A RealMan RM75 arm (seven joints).
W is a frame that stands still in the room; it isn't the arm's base.
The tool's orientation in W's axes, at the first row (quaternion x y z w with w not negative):
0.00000 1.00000 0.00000 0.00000
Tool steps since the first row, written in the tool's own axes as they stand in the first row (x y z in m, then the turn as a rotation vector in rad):
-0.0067 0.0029 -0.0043 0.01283 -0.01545 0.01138
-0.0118 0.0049 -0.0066 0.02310 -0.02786 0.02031
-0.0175 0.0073 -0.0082 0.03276 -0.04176 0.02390
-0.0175 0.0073 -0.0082 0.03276 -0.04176 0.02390
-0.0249 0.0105 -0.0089 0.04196 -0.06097 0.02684
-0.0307 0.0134 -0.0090 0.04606 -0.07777 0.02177
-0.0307 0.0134 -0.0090 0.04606 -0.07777 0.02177
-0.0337 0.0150 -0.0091 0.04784 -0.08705 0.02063
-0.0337 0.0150 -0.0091 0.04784 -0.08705 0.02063
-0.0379 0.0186 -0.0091 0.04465 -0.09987 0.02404
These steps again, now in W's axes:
0.0067 0.0029 0.0043 -0.01283 -0.01545 -0.01138
0.0118 0.0049 0.0066 -0.02310 -0.02786 -0.02031
0.0175 0.0073 0.0082 -0.03276 -0.04176 -0.02390
0.0175 0.0073 0.0082 -0.03276 -0.04176 -0.02390
0.0249 0.0105 0.0089 -0.04196 -0.06097 -0.02684
0.0307 0.0134 0.0090 -0.04606 -0.07777 -0.02177
0.0307 0.0134 0.0090 -0.04606 -0.07777 -0.02177
0.0337 0.0150 0.0091 -0.04784 -0.08705 -0.02063
0.0337 0.0150 0.0091 -0.04784 -0.08705 -0.02063
0.0379 0.0186 0.0091 -0.04465 -0.09987 -0.02404

